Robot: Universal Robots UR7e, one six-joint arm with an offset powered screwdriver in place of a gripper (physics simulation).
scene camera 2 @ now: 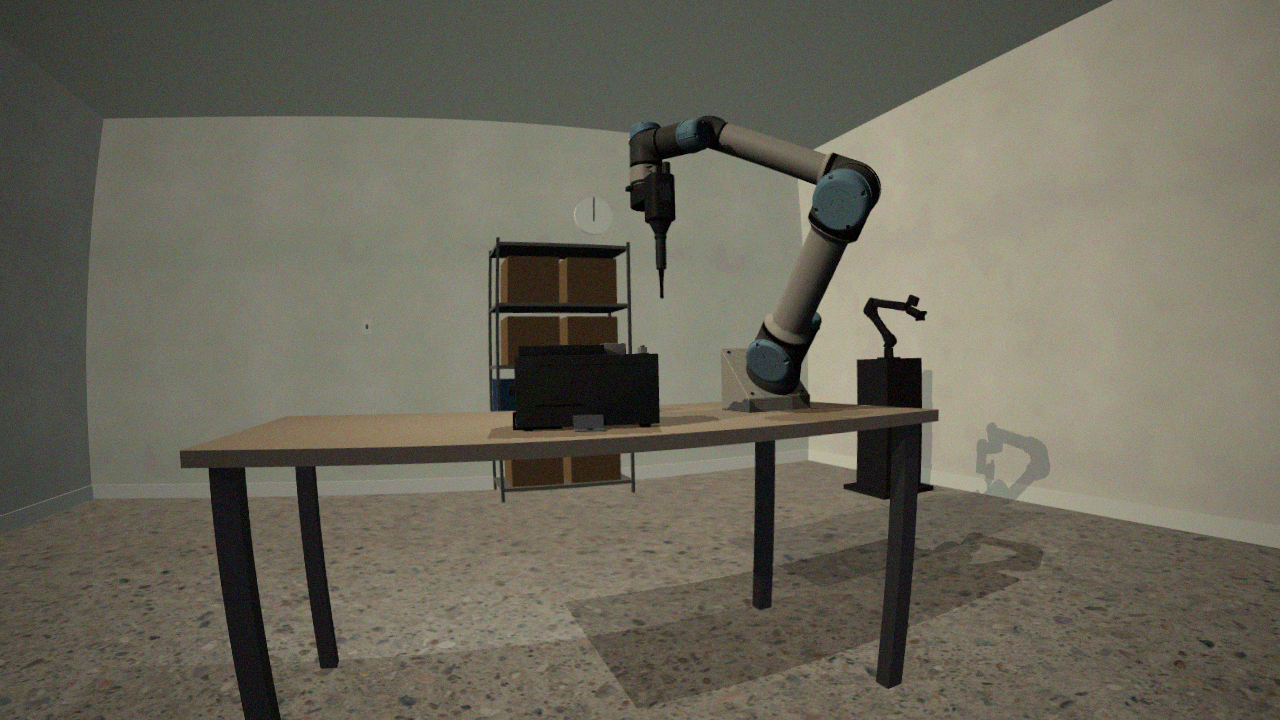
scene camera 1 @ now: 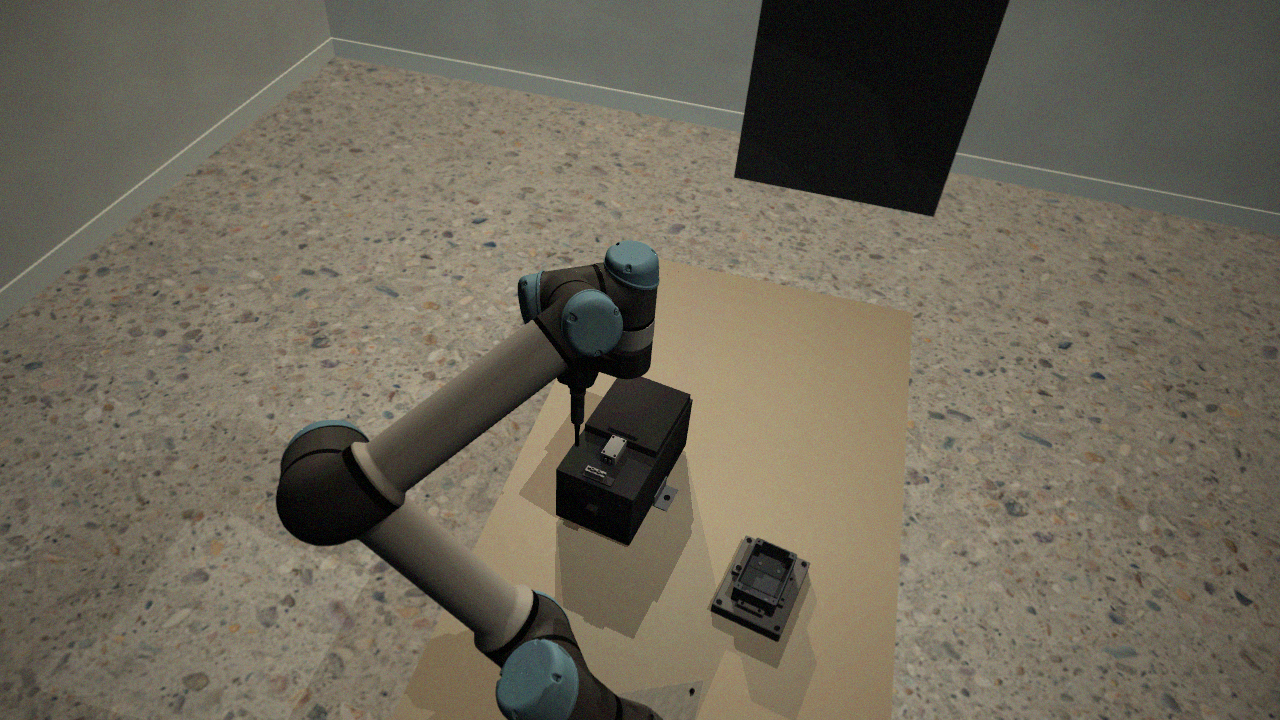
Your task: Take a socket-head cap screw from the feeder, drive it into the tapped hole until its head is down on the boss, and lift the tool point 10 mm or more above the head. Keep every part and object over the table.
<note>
I see a screw feeder [scene camera 2: 627,394] and a fixture plate [scene camera 1: 765,626].
The screw feeder is seen too in scene camera 1 [scene camera 1: 633,470].
</note>
